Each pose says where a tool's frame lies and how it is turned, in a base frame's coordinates. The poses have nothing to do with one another.
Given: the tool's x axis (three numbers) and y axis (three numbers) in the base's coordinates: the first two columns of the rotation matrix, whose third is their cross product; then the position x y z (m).
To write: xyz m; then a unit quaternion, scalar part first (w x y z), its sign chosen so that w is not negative. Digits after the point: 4 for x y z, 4 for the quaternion.
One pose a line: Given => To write
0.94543, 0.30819, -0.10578, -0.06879, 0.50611, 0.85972, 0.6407, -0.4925, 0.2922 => 0.6407, -0.4925, 0.2922, 0.8590, 0.4847, 0.1235, 0.1097
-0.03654, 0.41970, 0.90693, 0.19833, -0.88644, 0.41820, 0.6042, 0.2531, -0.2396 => 0.6042, 0.2531, -0.2396, 0.0809, 0.6893, 0.2241, 0.6841
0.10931, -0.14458, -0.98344, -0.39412, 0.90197, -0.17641, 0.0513, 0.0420, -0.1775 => 0.0513, 0.0420, -0.1775, 0.7164, -0.2035, 0.6616, 0.0871
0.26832, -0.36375, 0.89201, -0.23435, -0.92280, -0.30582, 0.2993, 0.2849, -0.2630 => 0.2993, 0.2849, -0.2630, 0.0563, -0.7944, 0.1882, -0.5748
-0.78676, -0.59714, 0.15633, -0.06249, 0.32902, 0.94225, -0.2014, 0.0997, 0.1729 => -0.2014, 0.0997, 0.1729, 0.2480, 0.2124, -0.7765, -0.5389
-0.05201, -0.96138, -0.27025, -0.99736, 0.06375, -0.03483, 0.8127, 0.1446, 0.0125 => 0.8127, 0.1446, 0.0125, 0.1113, -0.6794, 0.7207, 0.0808
